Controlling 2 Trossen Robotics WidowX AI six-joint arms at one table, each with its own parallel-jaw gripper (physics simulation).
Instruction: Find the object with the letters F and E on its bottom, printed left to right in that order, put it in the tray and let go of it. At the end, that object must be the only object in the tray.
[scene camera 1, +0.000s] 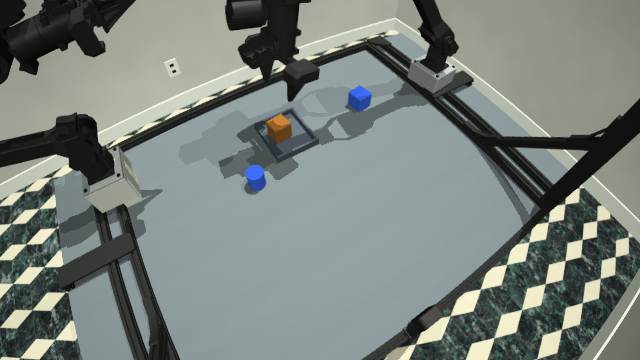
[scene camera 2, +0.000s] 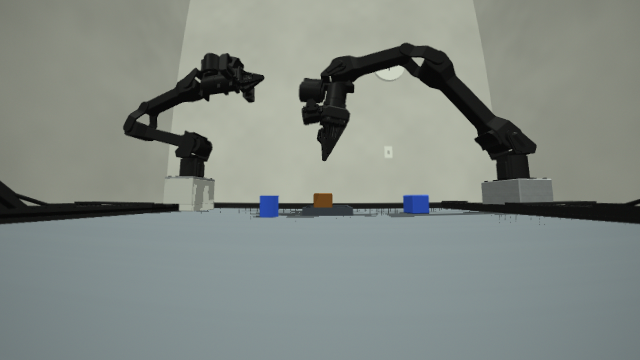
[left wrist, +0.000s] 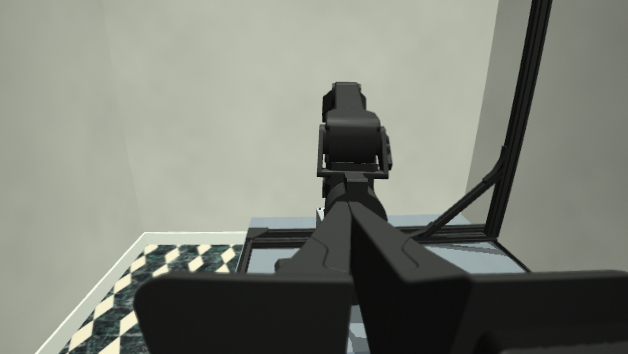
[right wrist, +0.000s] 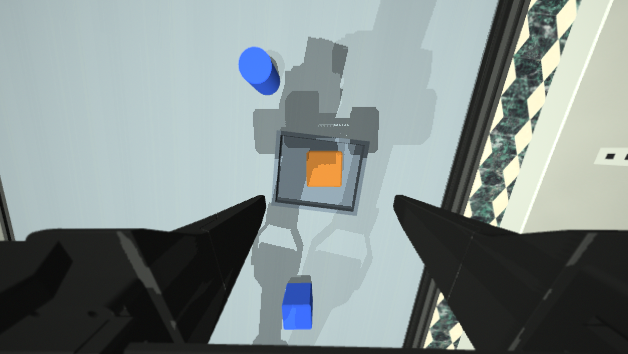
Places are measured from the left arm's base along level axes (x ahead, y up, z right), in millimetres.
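Pixels of known places: left gripper, between the fingertips: (scene camera 2: 263, 77) (left wrist: 345, 212); right gripper, between the fingertips: (scene camera 1: 277, 90) (scene camera 2: 325, 157) (right wrist: 329, 201); left arm's base, origin of its link: (scene camera 1: 100, 169) (scene camera 2: 191, 178); right arm's base, origin of its link: (scene camera 1: 434, 64) (scene camera 2: 513, 180).
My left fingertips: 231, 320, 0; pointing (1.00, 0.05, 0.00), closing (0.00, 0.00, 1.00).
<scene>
For each thing: its top centre in the pictures, then the offset to it from my left fingertips, as dx, dy, dz.
- orange cube, centre of its top: (right wrist: 324, 169) (scene camera 1: 278, 122) (scene camera 2: 322, 193) +190, -369, +39
- dark square tray, centre of its top: (right wrist: 318, 174) (scene camera 1: 285, 130) (scene camera 2: 327, 206) +203, -402, +44
- blue cube, centre of its top: (right wrist: 296, 318) (scene camera 1: 360, 92) (scene camera 2: 415, 195) +427, -375, +36
- blue cylinder, centre of its top: (right wrist: 255, 65) (scene camera 1: 254, 172) (scene camera 2: 269, 195) +85, -376, +141
An orange cube (scene camera 1: 279, 128) (scene camera 2: 323, 200) (right wrist: 324, 169) rests in the dark square tray (scene camera 1: 297, 151) (scene camera 2: 327, 211) (right wrist: 278, 172). A blue cube (scene camera 1: 359, 98) (scene camera 2: 416, 204) (right wrist: 297, 306) and a blue cylinder (scene camera 1: 255, 178) (scene camera 2: 269, 206) (right wrist: 258, 70) stand on the table outside the tray, on opposite sides of it. No letters show; the bottoms are hidden. My right gripper (scene camera 1: 279, 90) (scene camera 2: 324, 159) (right wrist: 329, 201) is open and empty, high above the tray area. My left gripper (scene camera 2: 257, 88) (left wrist: 345, 212) is shut and empty, raised at the left, well away from the objects.
A black frame rail (scene camera 1: 200, 107) runs along the table's back edge, beyond the tray. Each arm stands on a pale base, the left one (scene camera 1: 114, 187) (scene camera 2: 189, 193) and the right one (scene camera 1: 431, 75) (scene camera 2: 517, 191). Arm shadows fall around the tray.
</scene>
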